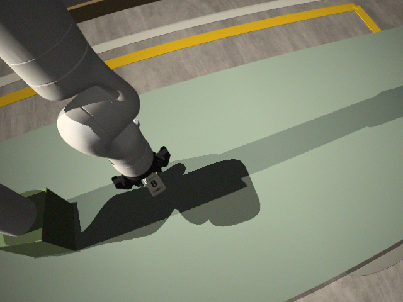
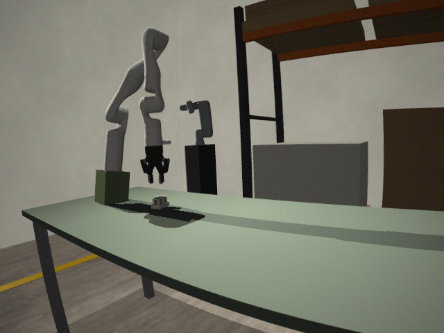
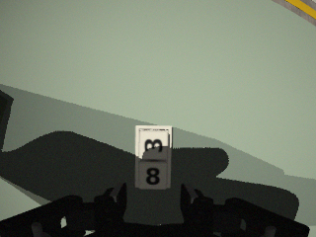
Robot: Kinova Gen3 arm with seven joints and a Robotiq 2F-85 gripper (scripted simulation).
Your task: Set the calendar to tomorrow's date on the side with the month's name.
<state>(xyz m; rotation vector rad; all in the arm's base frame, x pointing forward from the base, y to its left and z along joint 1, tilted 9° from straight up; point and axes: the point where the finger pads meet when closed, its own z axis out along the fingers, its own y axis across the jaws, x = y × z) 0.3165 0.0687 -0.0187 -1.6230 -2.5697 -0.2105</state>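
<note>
The white cube lies 10 cm below my hand. Round my hand: white tray (11 cm below, 2 cm to the left, 1 cm behind).
</note>
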